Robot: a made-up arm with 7 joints. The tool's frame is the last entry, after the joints. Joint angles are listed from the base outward. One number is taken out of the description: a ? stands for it. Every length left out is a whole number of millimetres.
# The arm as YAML. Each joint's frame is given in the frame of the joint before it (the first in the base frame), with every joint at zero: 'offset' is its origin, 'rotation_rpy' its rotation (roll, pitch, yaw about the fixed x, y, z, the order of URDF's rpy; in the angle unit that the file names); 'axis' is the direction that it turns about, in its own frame. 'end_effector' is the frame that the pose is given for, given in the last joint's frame.
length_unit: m
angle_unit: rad
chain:
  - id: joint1
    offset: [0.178, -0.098, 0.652]
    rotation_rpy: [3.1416, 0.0, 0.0]
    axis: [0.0, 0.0, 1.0]
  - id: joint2
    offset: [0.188, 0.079, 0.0]
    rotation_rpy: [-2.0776, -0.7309, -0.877]
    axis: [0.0, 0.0, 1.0]
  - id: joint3
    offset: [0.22, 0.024, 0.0]
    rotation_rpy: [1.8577, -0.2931, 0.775]
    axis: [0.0, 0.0, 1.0]
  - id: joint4
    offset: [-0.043, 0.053, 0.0]
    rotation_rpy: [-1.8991, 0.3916, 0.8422]
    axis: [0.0, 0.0, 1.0]
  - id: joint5
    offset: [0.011, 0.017, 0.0]
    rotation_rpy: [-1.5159, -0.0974, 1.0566]
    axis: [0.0, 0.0, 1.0]
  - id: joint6
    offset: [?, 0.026, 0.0]
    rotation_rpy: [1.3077, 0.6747, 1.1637]
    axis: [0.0, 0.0, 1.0]
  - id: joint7
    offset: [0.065, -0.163, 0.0]
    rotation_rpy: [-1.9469, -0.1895, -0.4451]
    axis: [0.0, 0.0, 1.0]
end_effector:
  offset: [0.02, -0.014, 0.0]
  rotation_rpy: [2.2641, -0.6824, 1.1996]
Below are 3 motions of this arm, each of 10 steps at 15 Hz.
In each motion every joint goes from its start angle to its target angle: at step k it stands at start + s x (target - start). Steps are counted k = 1, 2, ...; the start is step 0. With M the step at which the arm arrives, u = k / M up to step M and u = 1 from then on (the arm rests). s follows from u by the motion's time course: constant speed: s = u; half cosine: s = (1 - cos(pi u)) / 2; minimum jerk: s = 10 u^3 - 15 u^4 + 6 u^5.
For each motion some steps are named. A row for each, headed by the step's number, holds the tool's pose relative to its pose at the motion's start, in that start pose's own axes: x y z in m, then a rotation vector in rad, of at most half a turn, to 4 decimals.
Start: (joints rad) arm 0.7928 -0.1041 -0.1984 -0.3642 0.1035 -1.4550 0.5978
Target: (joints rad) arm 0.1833 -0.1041 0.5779 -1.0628 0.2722 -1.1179 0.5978
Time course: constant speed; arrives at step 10
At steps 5, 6, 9, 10:
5: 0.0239 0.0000 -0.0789 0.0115 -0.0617 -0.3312
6: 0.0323 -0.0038 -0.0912 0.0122 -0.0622 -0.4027
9: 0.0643 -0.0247 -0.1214 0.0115 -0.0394 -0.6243
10: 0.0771 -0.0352 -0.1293 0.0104 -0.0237 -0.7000

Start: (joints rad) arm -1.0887 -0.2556 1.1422 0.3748 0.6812 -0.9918 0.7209
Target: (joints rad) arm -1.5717 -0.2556 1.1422 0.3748 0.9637 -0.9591 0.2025
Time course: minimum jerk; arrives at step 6
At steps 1, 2, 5, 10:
1: -0.0038 -0.0009 -0.0032 -0.0270 -0.0110 0.0153
2: -0.0230 -0.0067 -0.0187 -0.1580 -0.0651 0.0947
5: -0.1069 -0.0624 -0.0731 -0.6779 -0.3041 0.5130
10: -0.1107 -0.0662 -0.0750 -0.7001 -0.3158 0.5355

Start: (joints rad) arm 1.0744 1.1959 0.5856 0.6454 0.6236 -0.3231 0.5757
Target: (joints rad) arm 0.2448 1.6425 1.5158 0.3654 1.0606 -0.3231 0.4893
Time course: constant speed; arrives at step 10
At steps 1, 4, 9, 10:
1: 0.0172 0.0048 -0.0096 0.0304 0.0895 -0.0863
4: 0.0714 0.0120 -0.0494 0.0582 0.3788 -0.3845
9: 0.1454 -0.0112 -0.1618 -0.1192 0.8900 -0.9671
10: 0.1524 -0.0224 -0.1900 -0.1880 0.9910 -1.0901

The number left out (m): 0.097
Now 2 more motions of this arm.
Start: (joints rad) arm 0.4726 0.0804 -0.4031 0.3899 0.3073 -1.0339 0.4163
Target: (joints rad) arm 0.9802 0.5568 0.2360 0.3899 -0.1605 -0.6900 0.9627
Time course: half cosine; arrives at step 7
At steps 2, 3, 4, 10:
2: -0.0206 -0.0325 0.0267 0.2151 0.0461 -0.0078
3: -0.0451 -0.0704 0.0478 0.4342 0.1008 0.0175
4: -0.0741 -0.1142 0.0614 0.6584 0.1658 0.0847
10: -0.1252 -0.1881 0.0604 0.9808 0.2822 0.2926

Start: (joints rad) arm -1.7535 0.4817 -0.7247 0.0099 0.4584 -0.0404 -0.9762
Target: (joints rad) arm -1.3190 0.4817 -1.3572 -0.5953 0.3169 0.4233 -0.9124
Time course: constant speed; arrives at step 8
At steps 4, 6, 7, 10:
4: 0.0201 -0.0150 -0.0324 0.1326 0.3075 0.2827
6: 0.0246 -0.0121 -0.0588 0.2191 0.4622 0.4110
7: 0.0247 -0.0083 -0.0741 0.2681 0.5384 0.4714
10: 0.0233 -0.0031 -0.0907 0.3214 0.6133 0.5293

